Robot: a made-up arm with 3 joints.
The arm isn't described. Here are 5 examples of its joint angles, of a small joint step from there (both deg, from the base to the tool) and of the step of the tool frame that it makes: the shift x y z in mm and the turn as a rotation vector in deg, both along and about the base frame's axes.
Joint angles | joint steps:
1: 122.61 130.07 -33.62 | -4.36 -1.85 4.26
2: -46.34 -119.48 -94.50 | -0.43 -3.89 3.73
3: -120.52 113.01 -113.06 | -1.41 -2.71 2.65
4: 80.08 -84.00 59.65 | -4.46 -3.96 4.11
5: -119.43 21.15 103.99 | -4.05 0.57 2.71
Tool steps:
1: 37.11 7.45 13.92 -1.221 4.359 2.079
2: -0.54 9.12 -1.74 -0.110 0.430 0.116
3: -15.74 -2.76 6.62 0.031 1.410 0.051
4: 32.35 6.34 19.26 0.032 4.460 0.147
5: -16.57 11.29 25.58 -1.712 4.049 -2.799
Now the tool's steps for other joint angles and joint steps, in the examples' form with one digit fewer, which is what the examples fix.
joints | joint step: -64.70 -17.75 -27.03 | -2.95 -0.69 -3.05
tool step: -9.1 10.0 -16.4 -1.51 2.95 3.42
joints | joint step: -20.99 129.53 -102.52 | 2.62 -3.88 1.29
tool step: 4.1 -3.4 18.8 -2.44 -2.62 0.87
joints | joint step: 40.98 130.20 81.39 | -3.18 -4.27 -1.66
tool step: 40.9 3.9 -36.6 -4.58 3.18 -3.76
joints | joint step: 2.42 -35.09 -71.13 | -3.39 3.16 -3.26
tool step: 15.8 1.7 -34.0 -0.10 3.39 0.00
